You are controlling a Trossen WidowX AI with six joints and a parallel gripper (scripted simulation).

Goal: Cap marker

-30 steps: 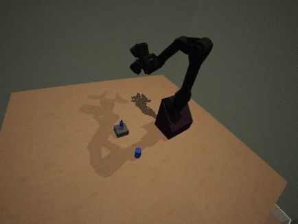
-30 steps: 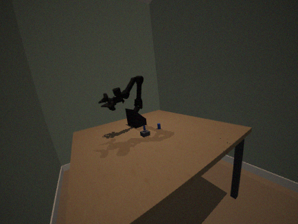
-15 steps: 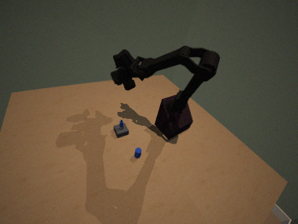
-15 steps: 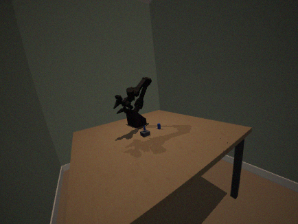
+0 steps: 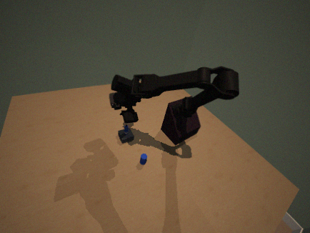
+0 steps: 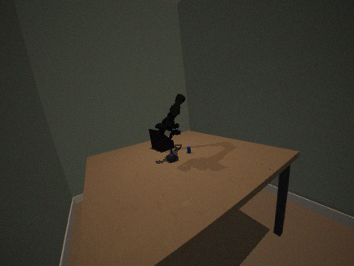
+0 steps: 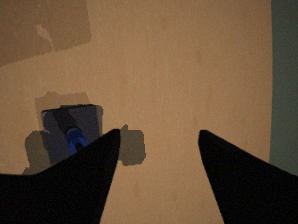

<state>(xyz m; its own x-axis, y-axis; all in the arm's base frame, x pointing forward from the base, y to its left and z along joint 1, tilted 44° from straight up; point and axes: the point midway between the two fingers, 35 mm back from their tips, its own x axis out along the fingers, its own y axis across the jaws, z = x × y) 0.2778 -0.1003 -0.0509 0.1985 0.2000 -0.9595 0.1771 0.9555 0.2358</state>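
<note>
The blue cap lies 2 cm behind my gripper tip, 22 cm to the left of it and 15 cm below it. The rest, counted from my gripper tip: holder block (2 cm behind, 5 cm to the left, 16 cm below).
</note>
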